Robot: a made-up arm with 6 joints. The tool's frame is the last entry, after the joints.
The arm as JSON. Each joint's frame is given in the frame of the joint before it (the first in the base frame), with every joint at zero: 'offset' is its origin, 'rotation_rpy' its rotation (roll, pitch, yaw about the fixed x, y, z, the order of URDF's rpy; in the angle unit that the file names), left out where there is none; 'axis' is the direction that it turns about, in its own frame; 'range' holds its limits. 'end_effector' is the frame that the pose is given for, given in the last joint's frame.
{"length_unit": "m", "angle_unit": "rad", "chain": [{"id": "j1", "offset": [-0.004, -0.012, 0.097], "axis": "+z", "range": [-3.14, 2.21]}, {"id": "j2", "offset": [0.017, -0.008, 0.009], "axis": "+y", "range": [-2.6, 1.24]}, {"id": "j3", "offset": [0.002, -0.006, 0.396], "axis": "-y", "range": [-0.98, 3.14]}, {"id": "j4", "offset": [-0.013, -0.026, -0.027], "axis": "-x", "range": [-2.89, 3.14]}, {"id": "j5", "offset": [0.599, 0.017, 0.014], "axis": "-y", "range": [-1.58, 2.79]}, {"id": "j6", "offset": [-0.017, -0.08, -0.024], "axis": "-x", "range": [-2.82, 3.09]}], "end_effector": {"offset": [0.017, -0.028, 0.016]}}
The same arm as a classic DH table. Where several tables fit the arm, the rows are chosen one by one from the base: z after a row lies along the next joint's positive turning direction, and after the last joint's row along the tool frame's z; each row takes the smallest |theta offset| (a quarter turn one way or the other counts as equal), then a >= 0, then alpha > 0; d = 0 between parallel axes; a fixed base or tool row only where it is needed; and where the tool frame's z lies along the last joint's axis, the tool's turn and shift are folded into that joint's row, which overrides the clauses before.
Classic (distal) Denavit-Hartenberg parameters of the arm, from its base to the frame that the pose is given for. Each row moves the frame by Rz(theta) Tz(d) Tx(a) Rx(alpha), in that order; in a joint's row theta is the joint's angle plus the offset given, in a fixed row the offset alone. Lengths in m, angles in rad.
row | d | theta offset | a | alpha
base (fixed) | 0 | 1.249 | -0.0126 | 0
j1 | 0.106 | -1.249 | 0.017 | -1.5708
j2 | 0 | -1.5657 | 0.396 | 3.1416
j3 | 0.04 | 0.0051 | -0.027 | -1.5708
j4 | -0.586 | 0 | 0.014 | 1.5708
j5 | 0.063 | 0 | -0.024 | -1.5708
j6 | 0 | -1.5708 | 0.028 | -1.5708
tool (fixed) | 0.016 | 1.5708 | 0 | 0
Joint limits (rad, base to tool): -3.14..2.21 -2.6..1.24 -0.98..3.14 -2.89..3.14 -1.58..2.79 -2.82..3.09

